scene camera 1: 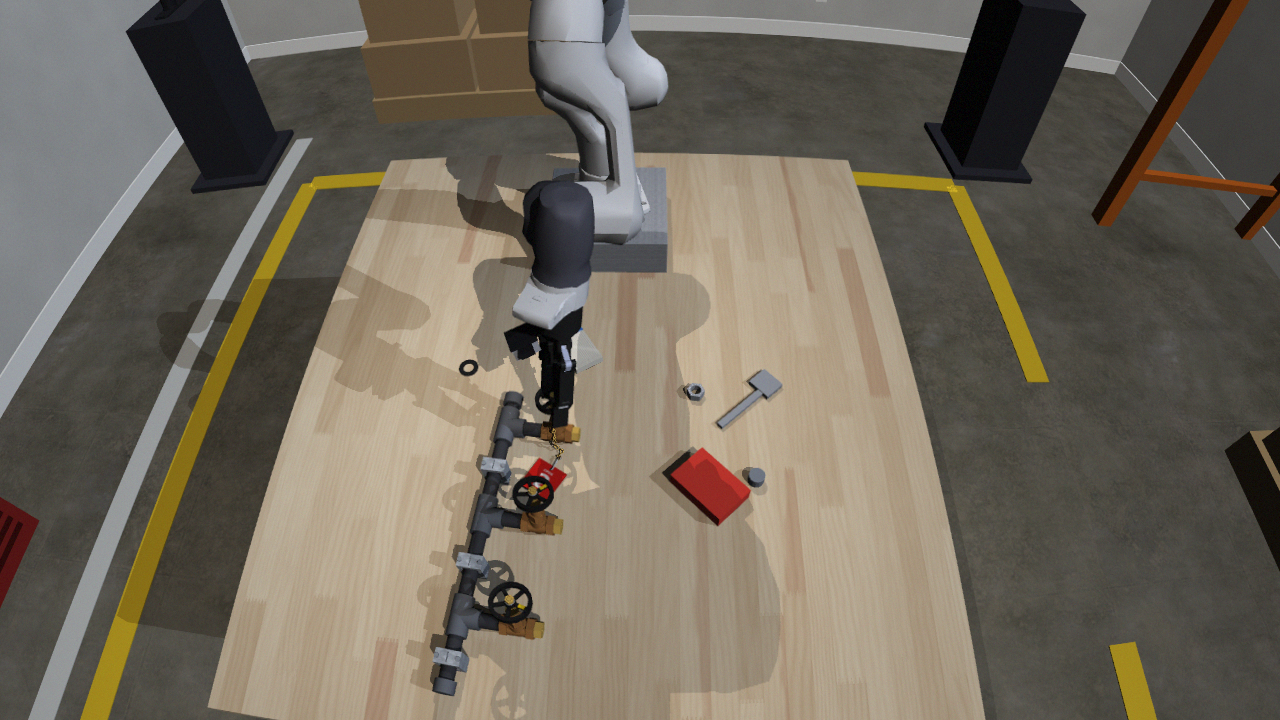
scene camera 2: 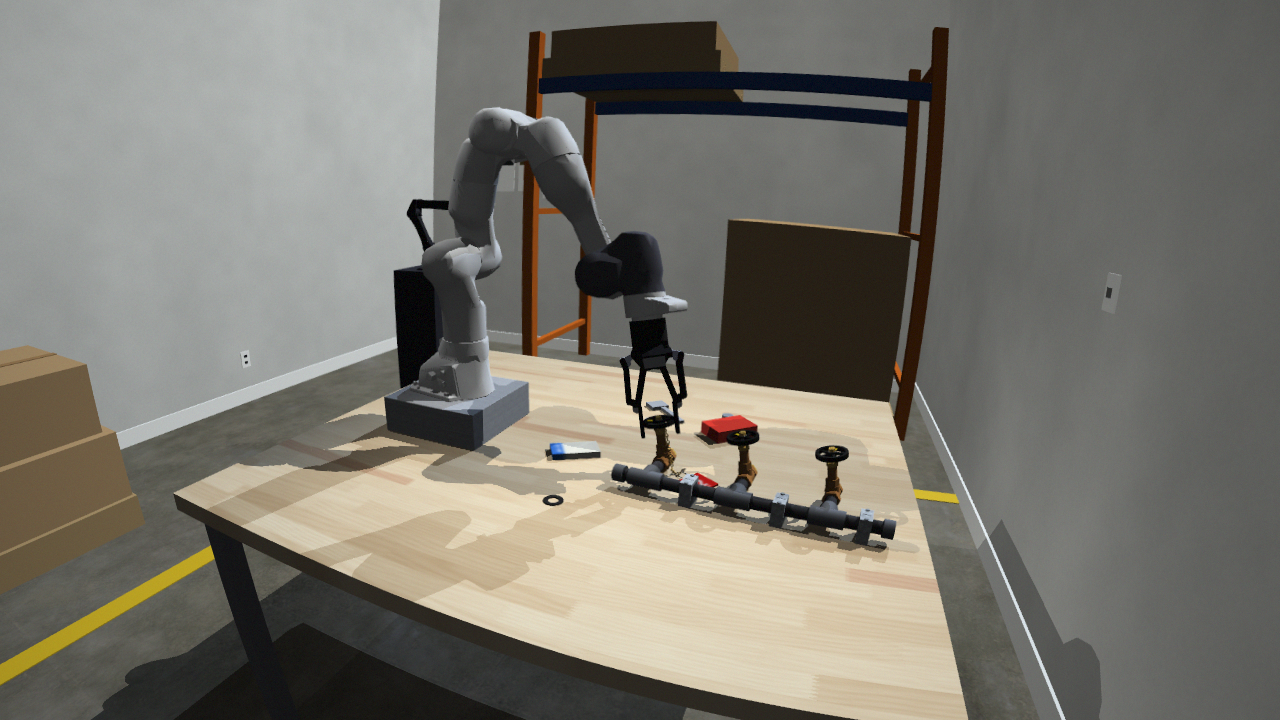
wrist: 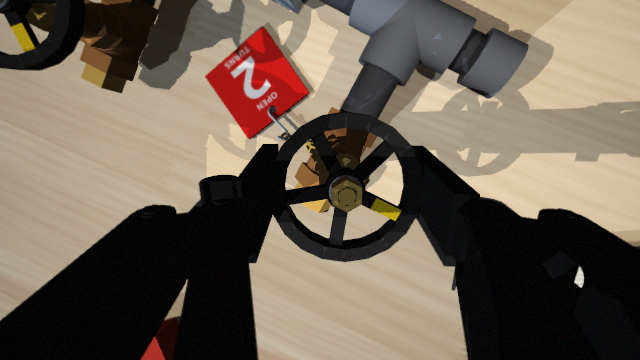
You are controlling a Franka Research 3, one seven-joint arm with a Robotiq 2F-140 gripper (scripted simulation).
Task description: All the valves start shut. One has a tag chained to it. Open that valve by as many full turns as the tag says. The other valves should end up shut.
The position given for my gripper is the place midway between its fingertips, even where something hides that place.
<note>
I see my gripper [scene camera 1: 553, 410], a red box [scene camera 1: 713, 489], a blue-and-white box [scene camera 1: 585, 353], a grey hammer [scene camera 1: 765, 384], a red tag [wrist: 256, 76] and a handwheel [wrist: 402, 216].
The red box also shows in scene camera 2 [scene camera 2: 717, 429]. The blue-and-white box is seen too in scene camera 2 [scene camera 2: 572, 450]. My gripper shows as well in scene camera 2 [scene camera 2: 660, 434] and in the wrist view [wrist: 341, 169]. The wrist view misses the grey hammer: it is out of frame.
</note>
